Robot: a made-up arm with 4 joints.
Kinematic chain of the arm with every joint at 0, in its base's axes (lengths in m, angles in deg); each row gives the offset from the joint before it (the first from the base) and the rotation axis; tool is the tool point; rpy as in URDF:
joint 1: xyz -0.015 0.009 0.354 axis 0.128 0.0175 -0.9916
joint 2: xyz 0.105 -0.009 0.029 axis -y
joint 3: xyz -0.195 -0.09 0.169 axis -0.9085 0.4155 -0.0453
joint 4: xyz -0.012 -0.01 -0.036 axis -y
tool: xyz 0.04 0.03 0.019 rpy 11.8 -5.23 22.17
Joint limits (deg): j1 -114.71..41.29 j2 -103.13..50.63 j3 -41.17..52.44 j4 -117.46..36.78
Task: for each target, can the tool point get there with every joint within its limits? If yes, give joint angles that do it. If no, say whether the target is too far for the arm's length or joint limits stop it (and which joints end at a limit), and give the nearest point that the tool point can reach.
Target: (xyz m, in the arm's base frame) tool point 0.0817 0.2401 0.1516
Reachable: no: joint limits stop it (at a limit: joint 1, joint 2, joint 3, joint 4) | nearest point -0.1158 0.0562 0.3126 | short by 0.314 m
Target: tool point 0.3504 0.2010 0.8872
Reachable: no: too far | nearest point 0.2143 0.1267 0.6221 | short by 0.307 m
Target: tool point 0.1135 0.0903 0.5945
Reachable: yes | joints -53.43 -58.32 2.04 -22.80
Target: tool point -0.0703 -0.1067 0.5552
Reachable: yes | joints 20.23 -25.72 40.56 -51.51
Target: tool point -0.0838 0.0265 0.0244
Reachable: no: joint limits stop it (at a limit: joint 1, joint 2, joint 4) | nearest point -0.1562 0.0076 0.2670 | short by 0.254 m
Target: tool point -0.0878 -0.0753 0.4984
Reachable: yes | joints -8.31 11.35 -8.74 -10.94
